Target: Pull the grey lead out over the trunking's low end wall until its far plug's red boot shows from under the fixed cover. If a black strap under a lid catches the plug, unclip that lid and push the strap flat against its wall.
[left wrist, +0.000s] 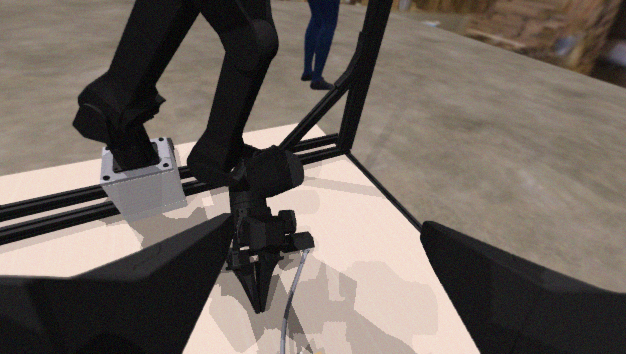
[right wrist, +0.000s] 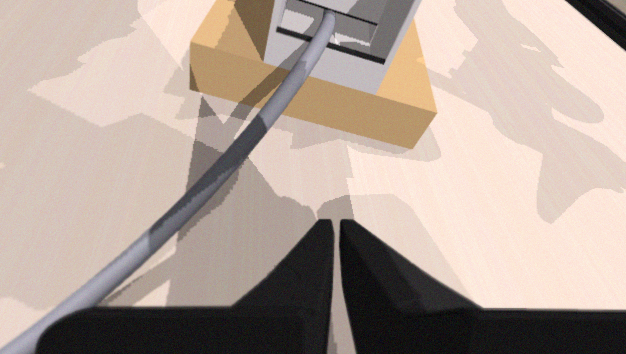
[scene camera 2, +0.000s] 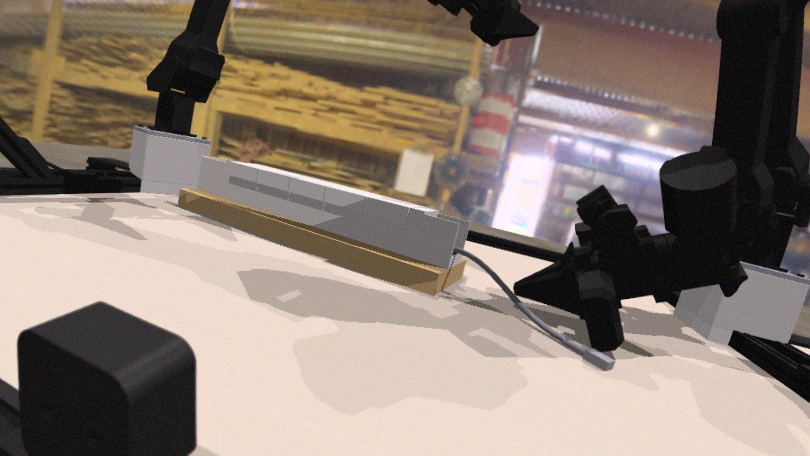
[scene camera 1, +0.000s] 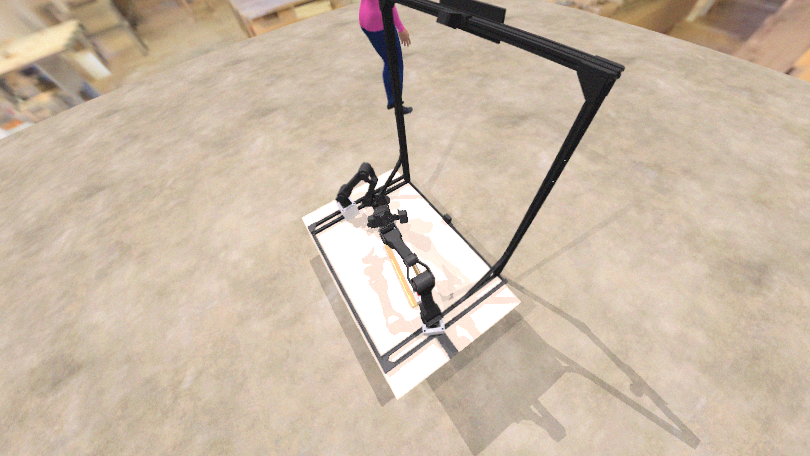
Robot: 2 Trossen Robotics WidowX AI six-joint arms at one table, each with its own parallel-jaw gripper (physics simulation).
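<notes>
The grey lead comes over the low end wall of the grey trunking and curves down to a grey plug near the table top. In the right wrist view it passes left of the fingers. My right gripper is shut, with nothing between its tips, beside the lead and short of the trunking's end. My left gripper is open and empty, high above the table. The far plug's red boot and the straps cannot be made out.
The trunking stands on a wooden base. Pale lids run along its top. A black frame rises around the table. A rounded black block stands in the near left corner of scene camera 2.
</notes>
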